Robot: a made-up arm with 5 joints. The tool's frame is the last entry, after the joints. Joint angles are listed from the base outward.
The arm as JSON. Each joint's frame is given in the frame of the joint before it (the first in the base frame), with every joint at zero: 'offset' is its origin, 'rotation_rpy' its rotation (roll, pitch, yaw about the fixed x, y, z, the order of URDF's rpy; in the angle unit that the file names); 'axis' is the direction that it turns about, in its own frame. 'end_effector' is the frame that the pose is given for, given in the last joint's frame.
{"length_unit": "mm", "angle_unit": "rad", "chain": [
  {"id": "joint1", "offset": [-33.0, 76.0, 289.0], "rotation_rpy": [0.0, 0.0, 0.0], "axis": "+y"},
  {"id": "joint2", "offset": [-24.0, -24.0, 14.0], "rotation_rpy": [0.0, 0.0, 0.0], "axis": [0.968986, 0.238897, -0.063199]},
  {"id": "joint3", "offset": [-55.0, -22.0, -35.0], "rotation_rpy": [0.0, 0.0, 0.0], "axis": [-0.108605, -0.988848, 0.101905]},
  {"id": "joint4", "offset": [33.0, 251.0, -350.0], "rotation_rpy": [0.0, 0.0, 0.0], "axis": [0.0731, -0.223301, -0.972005]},
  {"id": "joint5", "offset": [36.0, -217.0, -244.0], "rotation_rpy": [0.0, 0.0, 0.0], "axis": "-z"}
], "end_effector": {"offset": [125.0, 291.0, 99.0], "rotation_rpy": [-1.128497, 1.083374, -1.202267]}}
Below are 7 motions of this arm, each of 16 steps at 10 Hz.
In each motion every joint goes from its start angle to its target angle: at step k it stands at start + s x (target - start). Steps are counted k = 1, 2, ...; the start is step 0. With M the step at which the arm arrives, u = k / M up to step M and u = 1 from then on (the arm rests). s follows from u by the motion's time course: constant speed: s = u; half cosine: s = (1 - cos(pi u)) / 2; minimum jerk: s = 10 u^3 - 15 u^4 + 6 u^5.
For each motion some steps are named. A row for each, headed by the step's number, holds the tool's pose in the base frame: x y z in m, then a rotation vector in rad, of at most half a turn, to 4 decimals.
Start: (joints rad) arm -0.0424 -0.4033 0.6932 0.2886 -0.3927
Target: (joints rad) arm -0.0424 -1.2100 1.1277 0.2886 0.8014
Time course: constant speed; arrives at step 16
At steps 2, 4, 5, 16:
2: 0.3674 0.1781 -0.0590 -0.6033 0.2648 -0.5589
4: 0.4058 0.1619 0.0022 -0.5464 0.1718 -0.6183
5: 0.4212 0.1568 0.0344 -0.5162 0.1243 -0.6407
16: 0.4321 0.2253 0.3697 -0.1570 -0.3270 -0.5824

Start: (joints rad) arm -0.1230 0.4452 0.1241 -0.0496 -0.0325
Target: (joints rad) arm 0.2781 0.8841 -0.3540 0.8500 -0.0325
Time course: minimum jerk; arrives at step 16
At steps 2, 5, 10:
2: 0.1233 0.5475 -0.0312 0.0520 1.2625 -0.0829
5: 0.0758 0.5577 -0.0218 0.2031 1.4525 -0.1272
10: -0.0902 0.5765 0.0545 0.6001 2.1040 -0.3872

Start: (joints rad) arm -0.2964 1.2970 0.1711 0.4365 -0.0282
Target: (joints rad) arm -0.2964 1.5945 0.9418 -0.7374 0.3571
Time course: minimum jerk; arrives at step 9
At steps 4, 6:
4: 0.2390 0.5392 0.4930 0.9948 1.1275 0.3006
6: 0.3311 0.4494 0.6100 0.9061 0.8248 0.2707

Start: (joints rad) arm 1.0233 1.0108 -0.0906 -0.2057 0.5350
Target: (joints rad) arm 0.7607 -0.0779 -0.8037 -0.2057 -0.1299
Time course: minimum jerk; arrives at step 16
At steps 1, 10, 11, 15, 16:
1: -0.0766 0.6769 0.1088 0.7242 2.9327 -0.2929
10: -0.4857 0.5186 0.1513 -0.2693 2.8428 0.1820
11: -0.5235 0.4778 0.1502 -0.3760 2.8383 0.2079
15: -0.5792 0.3990 0.1487 -0.5552 2.8384 0.2325
16: -0.5797 0.3981 0.1487 -0.5572 2.8385 0.2326

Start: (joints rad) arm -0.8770 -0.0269 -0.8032 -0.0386 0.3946
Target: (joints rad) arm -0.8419 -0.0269 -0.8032 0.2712 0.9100
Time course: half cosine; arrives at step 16
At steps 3, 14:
3: 0.2925 0.3020 -0.2276 0.1443 1.3673 -0.7231
14: 0.2977 0.0926 -0.2386 0.7121 1.3793 -1.2627

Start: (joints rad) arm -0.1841 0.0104 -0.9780 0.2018 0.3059
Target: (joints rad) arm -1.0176 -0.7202 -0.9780 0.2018 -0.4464
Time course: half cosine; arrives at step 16
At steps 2, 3, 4, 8, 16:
2: -0.2007 0.3080 -0.2765 -0.0952 2.1290 -0.8507
3: -0.1772 0.2987 -0.2868 -0.1008 2.0727 -0.8436
4: -0.1450 0.2860 -0.2988 -0.1093 1.9975 -0.8355
8: 0.0402 0.2073 -0.3288 -0.1714 1.5852 -0.8227
16: 0.2768 0.0783 -0.2713 -0.2688 1.0638 -0.8982

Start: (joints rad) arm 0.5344 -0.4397 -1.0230 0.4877 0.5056
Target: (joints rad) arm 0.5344 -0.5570 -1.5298 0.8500 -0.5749
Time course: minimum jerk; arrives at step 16
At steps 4, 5, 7, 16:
4: -0.5399 -0.0264 -0.0323 -0.6841 2.2160 -1.9171
5: -0.5526 -0.0039 -0.0164 -0.7156 2.2684 -1.8683
7: -0.5817 0.0593 0.0290 -0.7883 2.4084 -1.7316
16: -0.6186 0.2715 0.1819 0.8496 -2.6874 1.1985

